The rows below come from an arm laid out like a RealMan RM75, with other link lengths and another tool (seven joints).
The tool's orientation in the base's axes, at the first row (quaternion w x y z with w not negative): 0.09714, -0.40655, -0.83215, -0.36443
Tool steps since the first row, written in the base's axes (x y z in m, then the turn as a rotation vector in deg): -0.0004, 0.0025, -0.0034, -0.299, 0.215, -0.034; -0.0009, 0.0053, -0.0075, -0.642, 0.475, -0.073; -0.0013, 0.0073, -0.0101, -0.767, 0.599, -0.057; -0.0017, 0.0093, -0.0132, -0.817, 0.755, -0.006; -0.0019, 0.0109, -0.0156, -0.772, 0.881, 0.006; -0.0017, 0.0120, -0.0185, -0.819, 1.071, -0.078; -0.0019, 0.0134, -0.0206, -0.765, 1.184, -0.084; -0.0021, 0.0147, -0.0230, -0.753, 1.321, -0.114; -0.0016, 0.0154, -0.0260, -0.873, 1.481, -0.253; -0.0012, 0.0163, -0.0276, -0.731, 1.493, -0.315; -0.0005, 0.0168, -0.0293, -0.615, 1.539, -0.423; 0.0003, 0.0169, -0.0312, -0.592, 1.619, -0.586
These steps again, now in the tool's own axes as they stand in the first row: 0.0002, -0.0011, 0.0041, 0.309, -0.155, 0.131; 0.0004, -0.0025, 0.0089, 0.672, -0.327, 0.291; 0.0006, -0.0034, 0.0121, 0.836, -0.361, 0.348; 0.0007, -0.0045, 0.0156, 0.986, -0.309, 0.412; 0.0007, -0.0052, 0.0184, 1.039, -0.218, 0.496; -0.0001, -0.0062, 0.0212, 1.146, -0.221, 0.680; -0.0001, -0.0069, 0.0237, 1.176, -0.138, 0.769; -0.0003, -0.0078, 0.0263, 1.238, -0.090, 0.886; -0.0015, -0.0087, 0.0289, 1.349, -0.188, 1.079; -0.0020, -0.0089, 0.0308, 1.236, -0.110, 1.150; -0.0029, -0.0090, 0.0324, 1.139, -0.061, 1.275; -0.0042, -0.0094, 0.0339, 1.098, -0.098, 1.449
